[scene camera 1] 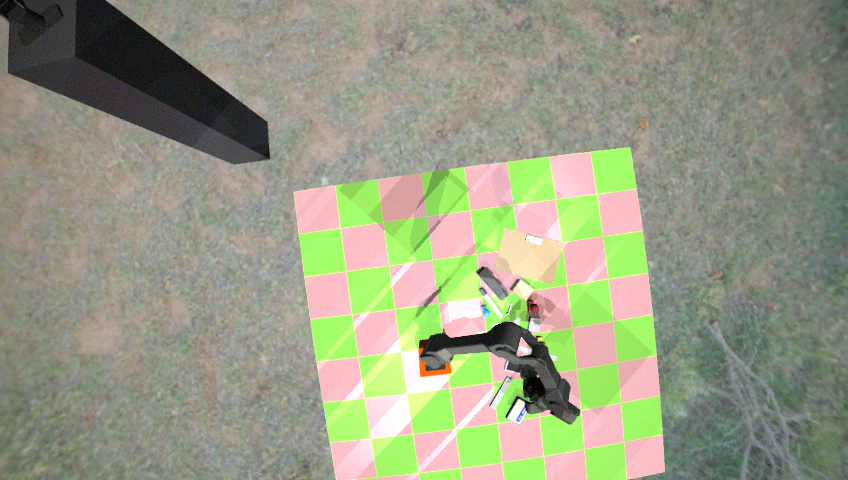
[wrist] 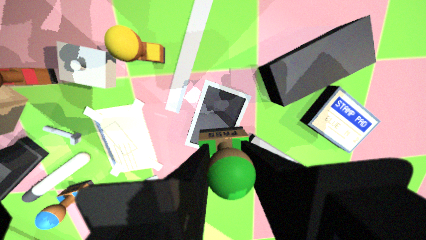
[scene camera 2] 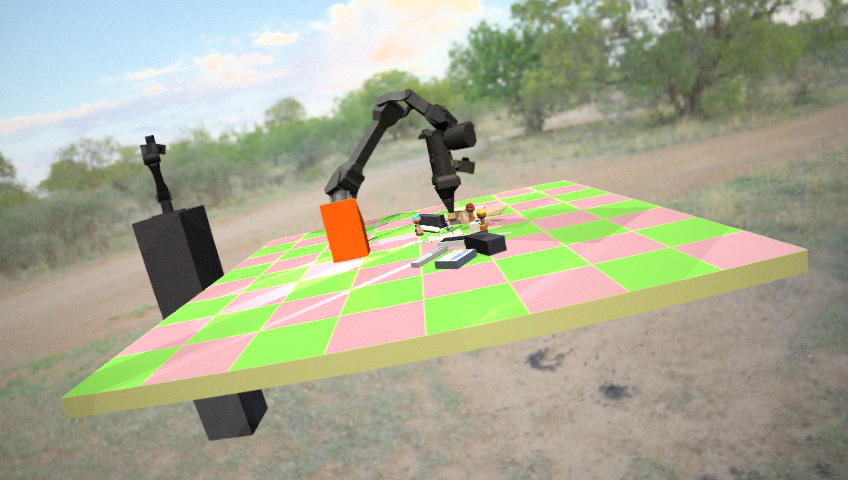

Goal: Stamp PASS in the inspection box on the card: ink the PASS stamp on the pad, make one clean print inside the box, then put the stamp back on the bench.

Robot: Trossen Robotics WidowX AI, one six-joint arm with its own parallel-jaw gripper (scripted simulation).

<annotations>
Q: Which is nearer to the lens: the yellow-knobbed stamp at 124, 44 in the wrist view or the white marker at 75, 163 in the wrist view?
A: The yellow-knobbed stamp.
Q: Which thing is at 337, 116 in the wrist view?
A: A labelled stamp-pad box.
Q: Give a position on a black block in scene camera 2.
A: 485, 243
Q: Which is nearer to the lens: the yellow-knobbed stamp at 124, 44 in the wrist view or the black block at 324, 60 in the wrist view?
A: The yellow-knobbed stamp.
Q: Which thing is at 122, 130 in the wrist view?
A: An inspection card.
</annotations>
